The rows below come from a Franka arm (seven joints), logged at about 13 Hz.
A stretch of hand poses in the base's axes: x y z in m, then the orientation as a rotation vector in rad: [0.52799 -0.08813 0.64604 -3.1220 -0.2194 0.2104]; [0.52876 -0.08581 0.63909 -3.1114 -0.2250 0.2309]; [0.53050 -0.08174 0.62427 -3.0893 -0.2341 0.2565]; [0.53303 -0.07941 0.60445 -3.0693 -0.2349 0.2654]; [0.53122 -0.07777 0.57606 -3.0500 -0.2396 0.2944]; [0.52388 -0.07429 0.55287 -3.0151 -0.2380 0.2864]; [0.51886 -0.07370 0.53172 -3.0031 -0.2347 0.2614]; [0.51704 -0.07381 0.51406 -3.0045 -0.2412 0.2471]
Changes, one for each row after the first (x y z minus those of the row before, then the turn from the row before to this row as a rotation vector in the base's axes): [0.00077 0.00232 -0.00695 0.0080 0.0141 0.0035]; [0.00174 0.00407 -0.01482 0.0185 0.0188 0.0055]; [0.00253 0.00233 -0.01982 0.0186 0.0082 0.0000]; [-0.00181 0.00164 -0.02839 0.0149 0.0209 0.0031]; [-0.00734 0.00348 -0.02319 0.0355 -0.0003 -0.0028]; [-0.00502 0.00059 -0.02115 0.0153 -0.0144 -0.0037]; [-0.00182 -0.00011 -0.01766 0.0004 -0.0097 0.0037]
